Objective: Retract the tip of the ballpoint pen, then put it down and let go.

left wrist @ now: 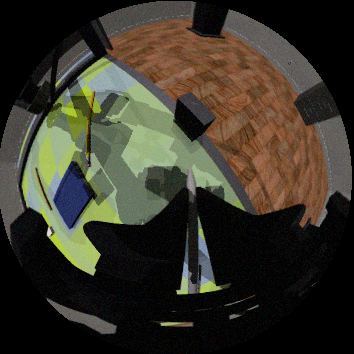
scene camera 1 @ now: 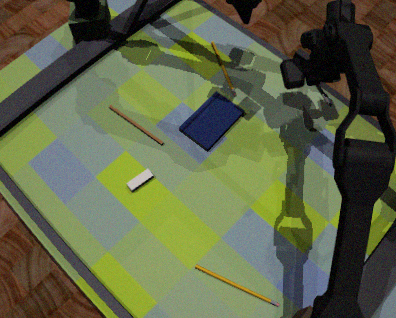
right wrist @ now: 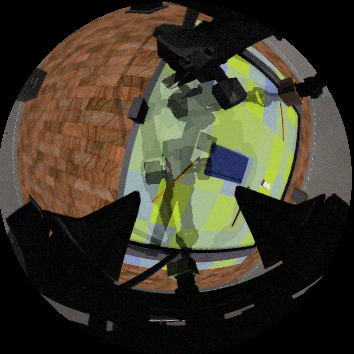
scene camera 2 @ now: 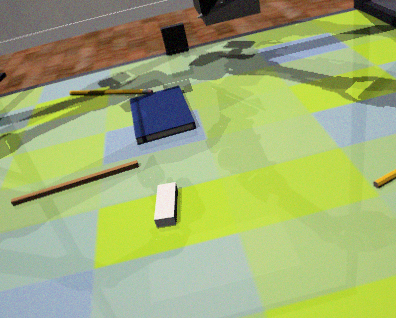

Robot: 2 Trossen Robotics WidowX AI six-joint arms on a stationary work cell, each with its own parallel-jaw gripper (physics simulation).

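Where they show: left gripper, between the fingertips: (left wrist: pixel 190 191) (scene camera 1: pixel 313 79) (right wrist: pixel 177 83) (scene camera 2: pixel 205 14); right gripper, between the fingertips: (scene camera 1: pixel 252 12) (right wrist: pixel 188 193); left arm's base, origin of its link: (right wrist: pixel 297 89); right arm's base, origin of its link: (scene camera 1: pixel 87 8) (right wrist: pixel 183 276).
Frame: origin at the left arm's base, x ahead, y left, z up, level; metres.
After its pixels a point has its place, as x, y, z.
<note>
My left gripper (left wrist: pixel 190 191) {0.334, -0.483, -0.021} is shut on the ballpoint pen (left wrist: pixel 193 240) {0.307, -0.460, -0.001} (right wrist: pixel 174 84) {0.341, -0.488, -0.019}. The pen is dark and slim, with a pale grey cone at the end beyond the fingertips. In the left wrist view it runs lengthwise between the fingers; in the right wrist view its pale end juts from the left gripper at the top. The pen is held above the mat. The ballpoint itself is too small to tell whether it is out. My right gripper (right wrist: pixel 188 193) {0.506, -0.448, 0.108} is open and empty, its two fingertips wide apart above the mat.
A blue notebook (scene camera 1: pixel 212 120) {0.468, -0.272, -0.092} (scene camera 2: pixel 162 112) {0.468, -0.261, -0.092} lies on the checkered mat. A yellow pencil (scene camera 1: pixel 220 62) {0.571, -0.427, -0.099} lies behind it, another pencil (scene camera 1: pixel 235 285) {0.181, -0.007, -0.098} near the bottom. A brown stick (scene camera 1: pixel 135 125) {0.602, -0.142, -0.098} (scene camera 2: pixel 75 183) {0.605, -0.141, -0.099} and a white eraser (scene camera 1: pixel 140 180) {0.488, -0.046, -0.092} (scene camera 2: pixel 166 202) {0.491, -0.043, -0.092} lie at the left.
</note>
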